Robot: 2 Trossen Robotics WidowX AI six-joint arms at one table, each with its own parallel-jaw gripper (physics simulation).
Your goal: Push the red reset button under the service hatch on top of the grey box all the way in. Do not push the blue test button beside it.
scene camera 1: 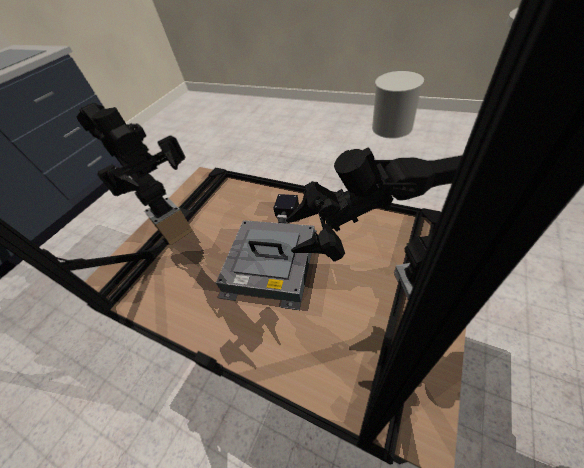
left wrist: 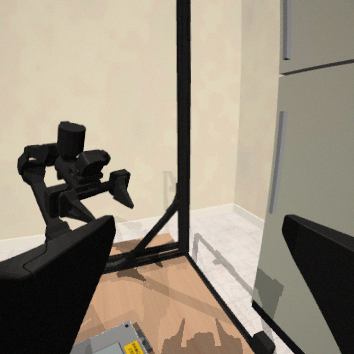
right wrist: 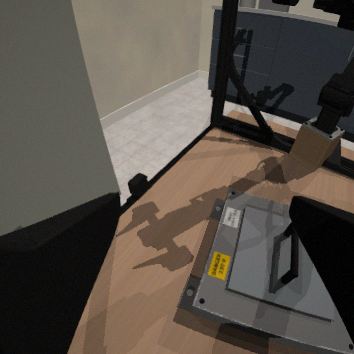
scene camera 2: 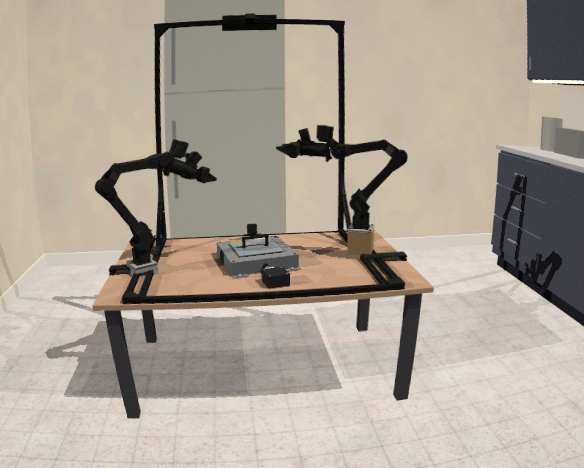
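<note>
The left gripper (scene camera 1: pixel 158 177) and (left wrist: pixel 199 223) is open and holds nothing. Open as well, the right gripper (scene camera 1: pixel 289 235), (left wrist: pixel 115 214) and (right wrist: pixel 206 203) has nothing in its grasp. The scene also has a service hatch (right wrist: pixel 270 263), along with a grey box (scene camera 1: pixel 290 290), (right wrist: pixel 209 297) and (scene camera 2: pixel 275 267).
</note>
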